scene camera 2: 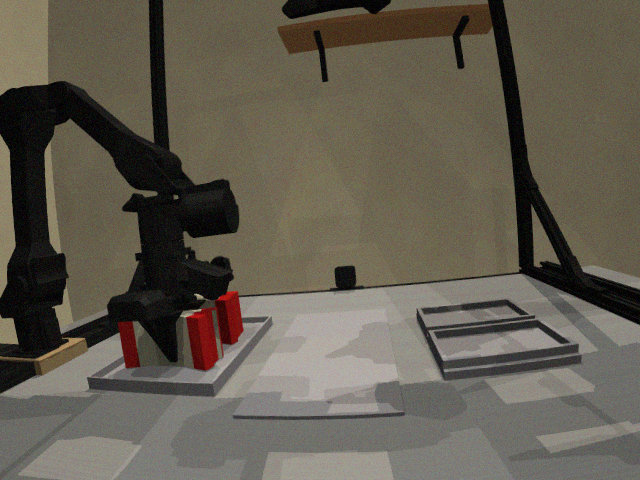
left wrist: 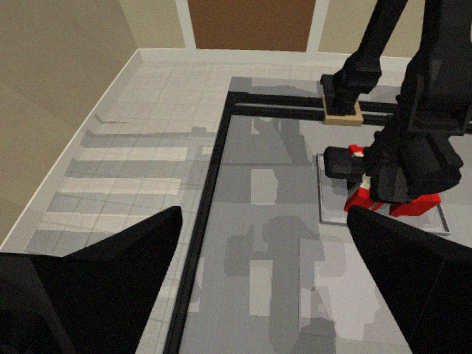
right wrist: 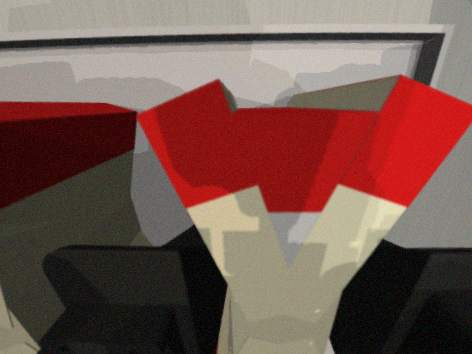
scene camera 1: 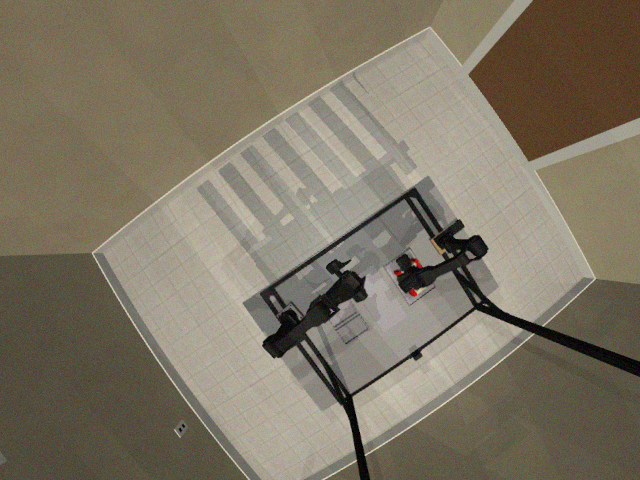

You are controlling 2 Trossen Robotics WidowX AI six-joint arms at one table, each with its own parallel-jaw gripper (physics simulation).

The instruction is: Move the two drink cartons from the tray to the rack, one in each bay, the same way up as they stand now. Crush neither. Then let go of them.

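Places are measured from the left arm's base along level axes (x up, y left, z back), in metres.
Where they show: left gripper, fingertip midpoint: (left wrist: 264,214) (scene camera 1: 357,268); right gripper, fingertip midpoint: (scene camera 2: 179,357) (left wrist: 355,189) (scene camera 1: 404,269); left arm's base, origin of the base link: (scene camera 1: 289,316); right arm's base, origin of the base link: (scene camera 2: 41,347) (left wrist: 341,106) (scene camera 1: 443,241).
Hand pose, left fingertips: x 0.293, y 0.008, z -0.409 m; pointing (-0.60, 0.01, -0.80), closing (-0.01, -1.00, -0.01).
Note:
Things, the pixels of their centre, and the offset from my left fingertips. Level surfaces: height alone.
- grey tray, body centre: (right wrist: 179,206) (scene camera 2: 193,347) (left wrist: 377,190) (scene camera 1: 410,277) dz -0.197, dx -0.329, dy -0.275 m
- nearer carton, body centre: (right wrist: 267,247) (scene camera 2: 171,338) (left wrist: 360,179) (scene camera 1: 407,269) dz -0.206, dx -0.297, dy -0.227 m
- two-bay rack, body centre: (scene camera 2: 483,330) (scene camera 1: 346,321) dz +0.210, dx -0.327, dy -0.228 m
- pale flat mat, its level: dx -0.333 m
Two red-and-cream drink cartons stand on the grey tray (scene camera 2: 151,385) (scene camera 1: 430,288) (left wrist: 331,197) at the left in scene camera 2. My right gripper (scene camera 2: 168,335) (scene camera 1: 409,276) (right wrist: 284,298) is down over the tray, its fingers closed on the sides of the nearer carton (scene camera 2: 201,340) (right wrist: 277,158) (left wrist: 357,198). The other carton (scene camera 2: 230,316) (right wrist: 90,140) stands close beside it. The held carton's base is hidden. The two-bay rack (scene camera 2: 485,328) (scene camera 1: 351,326) lies flat and empty at the right. My left gripper (scene camera 1: 339,265) (left wrist: 264,214) is open and empty, high above the table's middle.
A pale flat mat (scene camera 2: 318,362) lies between tray and rack. A black frame (scene camera 2: 510,143) (left wrist: 213,168) surrounds the table. A wooden shelf (scene camera 2: 385,26) hangs overhead at the back. A small black block (scene camera 2: 345,277) sits at the table's far edge.

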